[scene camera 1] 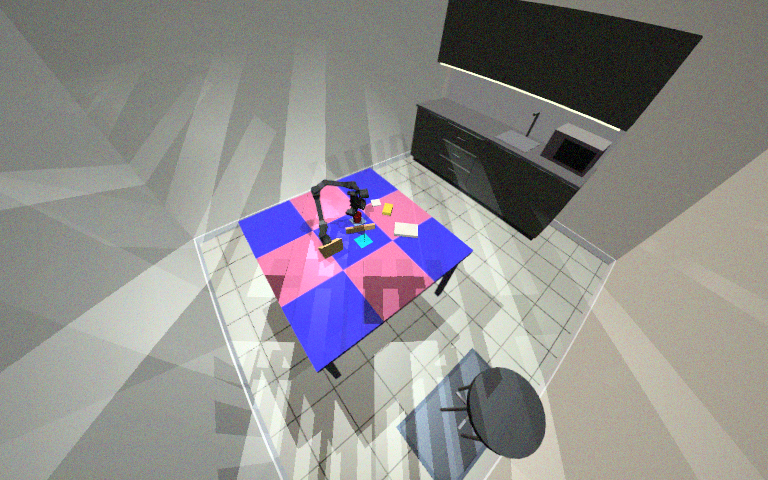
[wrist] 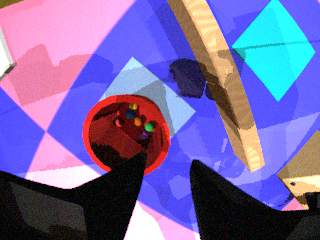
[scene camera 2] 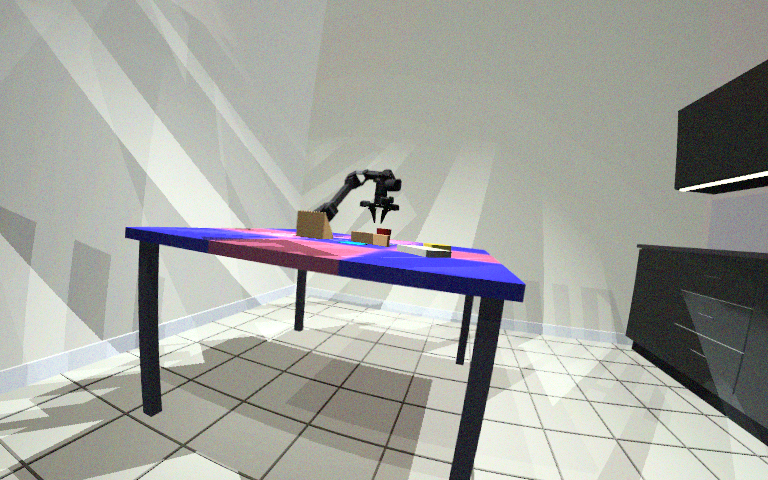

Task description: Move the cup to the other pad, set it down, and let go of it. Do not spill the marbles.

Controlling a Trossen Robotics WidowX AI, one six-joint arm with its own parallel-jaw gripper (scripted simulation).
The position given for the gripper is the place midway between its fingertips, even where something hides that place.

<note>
In view: the gripper (wrist: 168,161) and a pale blue pad (wrist: 134,79).
</note>
